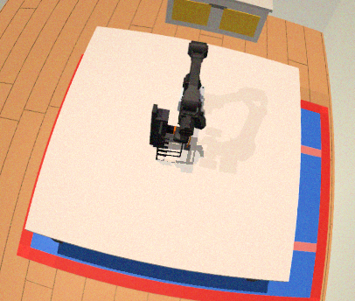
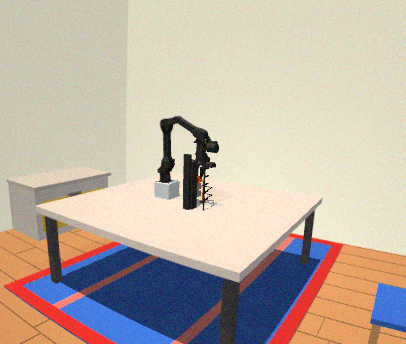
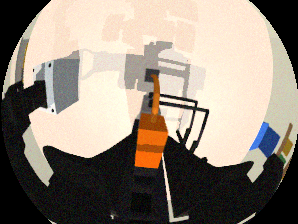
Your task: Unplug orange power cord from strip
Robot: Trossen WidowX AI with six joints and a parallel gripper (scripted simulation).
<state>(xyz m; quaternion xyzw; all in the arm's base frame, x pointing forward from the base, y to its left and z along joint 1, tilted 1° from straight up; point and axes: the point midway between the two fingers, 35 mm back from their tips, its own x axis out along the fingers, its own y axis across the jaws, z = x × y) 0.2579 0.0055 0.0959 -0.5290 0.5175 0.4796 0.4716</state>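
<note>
The black power strip is 10 cm to the right of my gripper tip and 2 cm below it. Also, from my gripper tip: orange plug: 3 cm to the right.
</note>
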